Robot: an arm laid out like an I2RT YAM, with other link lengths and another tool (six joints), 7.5 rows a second.
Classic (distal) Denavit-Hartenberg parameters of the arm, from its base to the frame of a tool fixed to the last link. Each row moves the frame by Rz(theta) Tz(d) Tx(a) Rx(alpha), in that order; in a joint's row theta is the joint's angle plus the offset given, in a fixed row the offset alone. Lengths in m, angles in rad.
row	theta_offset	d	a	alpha
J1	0	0.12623	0.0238	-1.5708
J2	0	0	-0.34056	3.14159
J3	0.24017	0	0.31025	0
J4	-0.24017	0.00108	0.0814	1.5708
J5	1.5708	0.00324	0	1.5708
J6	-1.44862	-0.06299	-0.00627	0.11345
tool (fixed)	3.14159	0.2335	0	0
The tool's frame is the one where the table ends.
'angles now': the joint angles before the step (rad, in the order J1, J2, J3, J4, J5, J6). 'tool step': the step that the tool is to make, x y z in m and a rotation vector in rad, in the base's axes. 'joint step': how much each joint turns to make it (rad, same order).
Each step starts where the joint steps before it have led.
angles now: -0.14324, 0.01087, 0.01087, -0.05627, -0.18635, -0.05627
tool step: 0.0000, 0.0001, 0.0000, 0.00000, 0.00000, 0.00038
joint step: 0.00058, 0.00008, -0.00001, 0.00009, 0.00020, 0.00001
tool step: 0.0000, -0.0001, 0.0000, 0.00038, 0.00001, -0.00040
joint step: -0.00061, -0.00012, -0.00002, -0.00009, -0.00023, 0.00037
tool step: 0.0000, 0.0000, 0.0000, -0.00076, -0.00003, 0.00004
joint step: 0.00006, 0.00006, 0.00006, 0.00000, 0.00006, -0.00076
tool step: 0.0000, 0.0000, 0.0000, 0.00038, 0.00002, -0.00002
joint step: -0.00003, -0.00003, -0.00003, 0.00000, -0.00003, 0.00038
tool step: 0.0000, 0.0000, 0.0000, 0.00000, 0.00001, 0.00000
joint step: 0.00000, 0.00001, 0.00001, -0.00001, 0.00000, 0.00000
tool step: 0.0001, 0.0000, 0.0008, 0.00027, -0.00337, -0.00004
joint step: 0.00016, 0.00016, -0.00019, 0.00379, 0.00016, 0.00077
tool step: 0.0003, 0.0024, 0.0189, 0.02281, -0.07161, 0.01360
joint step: 0.00027, -0.00005, 0.00032, 0.07364, -0.01384, 0.03317
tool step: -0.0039, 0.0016, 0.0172, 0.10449, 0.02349, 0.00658
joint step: -0.00079, 0.01423, 0.06041, -0.06373, -0.00613, 0.10225
